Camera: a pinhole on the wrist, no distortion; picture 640 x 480 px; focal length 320.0 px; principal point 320.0 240.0 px. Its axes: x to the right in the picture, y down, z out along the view. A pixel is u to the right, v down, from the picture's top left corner.
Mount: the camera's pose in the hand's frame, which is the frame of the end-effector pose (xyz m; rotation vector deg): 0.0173 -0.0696 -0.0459 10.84 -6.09 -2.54
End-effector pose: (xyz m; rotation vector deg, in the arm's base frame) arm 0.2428 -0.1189 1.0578 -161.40 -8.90 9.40
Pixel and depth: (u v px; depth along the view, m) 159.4 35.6 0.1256
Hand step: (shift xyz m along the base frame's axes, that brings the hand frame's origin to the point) -0.0831 0.1679 0.0070
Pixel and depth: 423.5 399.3 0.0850
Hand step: 0.0260 0.0619 -0.0345
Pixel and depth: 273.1 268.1 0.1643
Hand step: -0.0463 0.1117 -0.0794
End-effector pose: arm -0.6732 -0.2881 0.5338 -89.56 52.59 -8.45
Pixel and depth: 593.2 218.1 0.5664
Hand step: 0.7193 0.1434 -0.0939
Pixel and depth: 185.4 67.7 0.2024
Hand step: 0.1044 0.1384 0.1936
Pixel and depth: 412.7 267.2 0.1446
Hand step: 0.1280 0.0466 0.0349
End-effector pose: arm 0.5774 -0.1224 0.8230 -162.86 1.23 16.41
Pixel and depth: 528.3 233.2 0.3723
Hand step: 0.1536 0.2516 -0.3188
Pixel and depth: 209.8 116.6 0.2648
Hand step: -0.1301 0.2556 -0.0927
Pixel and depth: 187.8 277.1 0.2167
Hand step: -0.1204 0.1211 -0.1108
